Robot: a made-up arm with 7 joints. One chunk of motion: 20 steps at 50 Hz.
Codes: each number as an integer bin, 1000 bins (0 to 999) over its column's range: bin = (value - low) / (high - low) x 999, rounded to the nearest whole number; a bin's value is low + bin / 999 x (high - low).
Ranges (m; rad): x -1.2..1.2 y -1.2..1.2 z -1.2..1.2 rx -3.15..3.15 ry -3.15..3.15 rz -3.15..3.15
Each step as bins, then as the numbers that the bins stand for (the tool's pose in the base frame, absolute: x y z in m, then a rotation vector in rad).
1 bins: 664 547 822 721 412 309
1 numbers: 0.3952 0.1141 0.7748 1.3968 -0.5518 -1.2014
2 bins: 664 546 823 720 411 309
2 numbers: 0.3952 0.1117 0.7772 1.3905 -0.5581 -1.2014
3 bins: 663 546 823 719 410 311
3 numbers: 0.3928 0.1117 0.7772 1.3842 -0.5644 -1.1887
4 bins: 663 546 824 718 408 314
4 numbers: 0.3928 0.1117 0.7796 1.3779 -0.5770 -1.1698
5 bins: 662 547 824 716 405 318
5 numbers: 0.3904 0.1141 0.7796 1.3653 -0.5959 -1.1446
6 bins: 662 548 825 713 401 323
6 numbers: 0.3904 0.1165 0.7820 1.3464 -0.6212 -1.1131
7 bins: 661 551 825 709 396 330
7 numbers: 0.3880 0.1237 0.7820 1.3212 -0.6527 -1.0689
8 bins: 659 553 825 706 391 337
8 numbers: 0.3832 0.1285 0.7820 1.3023 -0.6842 -1.0248
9 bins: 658 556 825 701 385 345
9 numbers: 0.3808 0.1357 0.7820 1.2707 -0.7221 -0.9743
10 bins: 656 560 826 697 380 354
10 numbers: 0.3760 0.1453 0.7844 1.2455 -0.7536 -0.9176
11 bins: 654 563 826 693 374 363
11 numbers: 0.3712 0.1526 0.7844 1.2203 -0.7914 -0.8608
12 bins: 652 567 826 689 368 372
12 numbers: 0.3664 0.1622 0.7844 1.1950 -0.8293 -0.8041
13 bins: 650 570 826 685 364 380
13 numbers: 0.3616 0.1694 0.7844 1.1698 -0.8545 -0.7536
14 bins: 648 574 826 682 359 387
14 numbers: 0.3568 0.1790 0.7844 1.1509 -0.8860 -0.7095
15 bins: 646 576 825 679 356 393
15 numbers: 0.3520 0.1838 0.7820 1.1320 -0.9050 -0.6716
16 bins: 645 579 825 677 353 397
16 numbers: 0.3495 0.1910 0.7820 1.1194 -0.9239 -0.6464
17 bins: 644 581 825 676 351 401
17 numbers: 0.3471 0.1958 0.7820 1.1131 -0.9365 -0.6212
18 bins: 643 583 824 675 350 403
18 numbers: 0.3447 0.2006 0.7796 1.1068 -0.9428 -0.6086
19 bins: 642 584 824 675 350 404
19 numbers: 0.3423 0.2030 0.7796 1.1068 -0.9428 -0.6023
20 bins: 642 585 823 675 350 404
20 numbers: 0.3423 0.2054 0.7772 1.1068 -0.9428 -0.6023
